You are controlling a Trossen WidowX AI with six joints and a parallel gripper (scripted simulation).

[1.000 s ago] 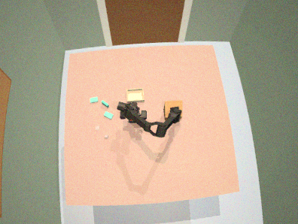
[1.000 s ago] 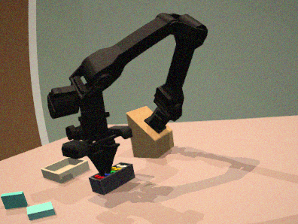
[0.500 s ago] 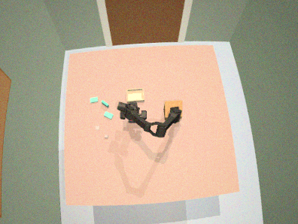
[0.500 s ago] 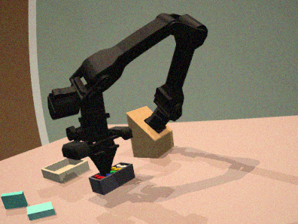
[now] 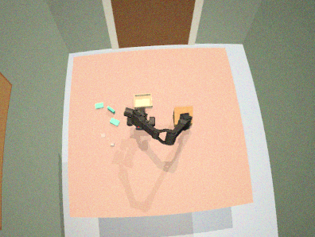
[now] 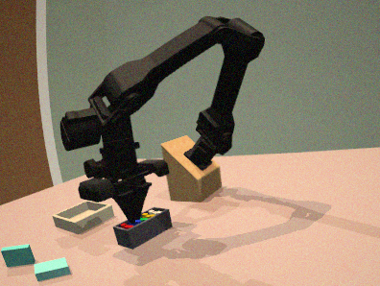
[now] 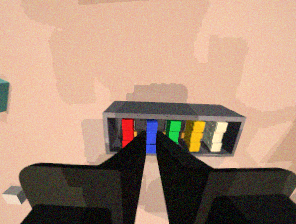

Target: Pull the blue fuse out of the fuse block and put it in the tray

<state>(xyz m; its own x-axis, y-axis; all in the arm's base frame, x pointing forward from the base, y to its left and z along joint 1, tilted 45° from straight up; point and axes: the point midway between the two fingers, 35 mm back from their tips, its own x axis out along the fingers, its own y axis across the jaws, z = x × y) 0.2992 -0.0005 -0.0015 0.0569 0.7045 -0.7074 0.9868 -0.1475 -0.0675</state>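
Right now the green fuse is 20 mm behind my gripper tip and 10 mm below it. The rest, counted from my gripper tip: blue fuse 10 mm below; then yellow fuse 40 mm behind, 10 mm to the left, 10 mm below; then red fuse 20 mm ahead, 10 mm below.
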